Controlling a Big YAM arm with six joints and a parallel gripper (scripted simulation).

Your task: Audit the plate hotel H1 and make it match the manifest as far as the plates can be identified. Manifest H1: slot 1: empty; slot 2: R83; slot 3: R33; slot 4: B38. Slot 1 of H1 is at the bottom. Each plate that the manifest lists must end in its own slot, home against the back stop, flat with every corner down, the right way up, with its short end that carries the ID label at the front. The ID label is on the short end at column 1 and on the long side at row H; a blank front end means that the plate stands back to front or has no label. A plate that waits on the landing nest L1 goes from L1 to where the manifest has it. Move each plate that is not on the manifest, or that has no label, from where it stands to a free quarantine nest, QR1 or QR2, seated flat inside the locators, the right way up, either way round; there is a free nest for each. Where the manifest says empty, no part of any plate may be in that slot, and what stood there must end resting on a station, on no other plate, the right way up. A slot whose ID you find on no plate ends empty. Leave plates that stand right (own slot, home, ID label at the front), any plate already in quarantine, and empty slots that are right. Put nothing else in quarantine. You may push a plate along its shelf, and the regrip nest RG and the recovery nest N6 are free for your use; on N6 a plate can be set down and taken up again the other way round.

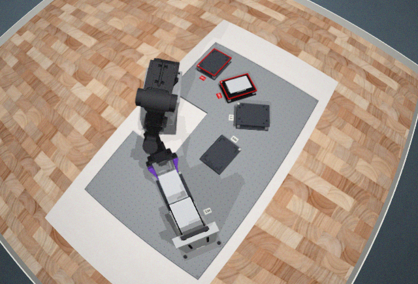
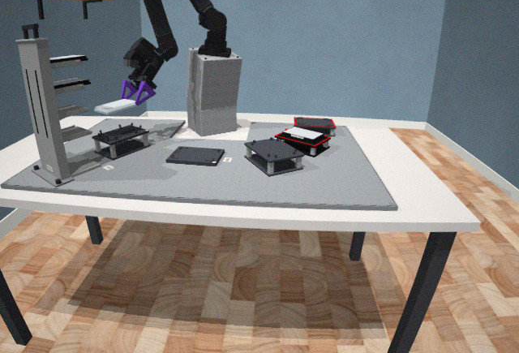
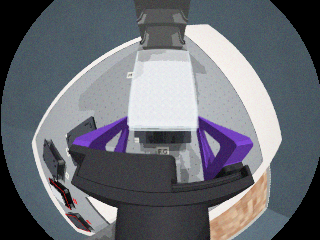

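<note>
The white plate is 50 mm ahead of my hand and 30 mm to the right of it. Round my hand: plate hotel H1 (270 mm ahead, 160 mm to the right, 40 mm above); regrip nest RG (110 mm below, 50 mm ahead, 30 mm to the right); flat pad N6 (250 mm to the left, 160 mm below, 100 mm ahead).
</note>
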